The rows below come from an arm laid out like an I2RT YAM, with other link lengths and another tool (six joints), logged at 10 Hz.
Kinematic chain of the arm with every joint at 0, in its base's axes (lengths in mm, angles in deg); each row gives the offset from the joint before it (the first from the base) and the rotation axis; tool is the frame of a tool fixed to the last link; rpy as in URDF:
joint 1: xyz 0 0 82.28 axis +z
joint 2: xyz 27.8 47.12 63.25 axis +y
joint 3: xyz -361.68 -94.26 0 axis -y
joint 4: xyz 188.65 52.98 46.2 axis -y
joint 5: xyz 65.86 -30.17 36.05 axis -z
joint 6: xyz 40.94 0 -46.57 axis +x
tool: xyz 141 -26 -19 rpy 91.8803 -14.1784 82.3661
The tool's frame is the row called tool.
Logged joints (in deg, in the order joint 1, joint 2, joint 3, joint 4, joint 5, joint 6), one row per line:
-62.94 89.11 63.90 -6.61 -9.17 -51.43
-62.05 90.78 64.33 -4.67 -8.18 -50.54
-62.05 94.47 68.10 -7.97 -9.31 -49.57
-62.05 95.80 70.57 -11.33 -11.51 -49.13
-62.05 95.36 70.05 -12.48 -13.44 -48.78
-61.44 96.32 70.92 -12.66 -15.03 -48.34
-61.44 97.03 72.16 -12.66 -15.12 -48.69
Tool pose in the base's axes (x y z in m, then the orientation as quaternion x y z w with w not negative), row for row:
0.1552 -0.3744 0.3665 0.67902 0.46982 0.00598 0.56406
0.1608 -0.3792 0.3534 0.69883 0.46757 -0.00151 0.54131
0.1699 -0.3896 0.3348 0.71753 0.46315 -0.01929 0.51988
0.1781 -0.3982 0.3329 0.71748 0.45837 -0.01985 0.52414
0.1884 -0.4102 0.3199 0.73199 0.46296 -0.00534 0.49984
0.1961 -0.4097 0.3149 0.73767 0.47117 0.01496 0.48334
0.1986 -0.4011 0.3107 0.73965 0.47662 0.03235 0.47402
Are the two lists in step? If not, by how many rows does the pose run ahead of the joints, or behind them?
The pose runs 2 rows behind the joints: the pose in row i belongs to the joints in row i - 2.
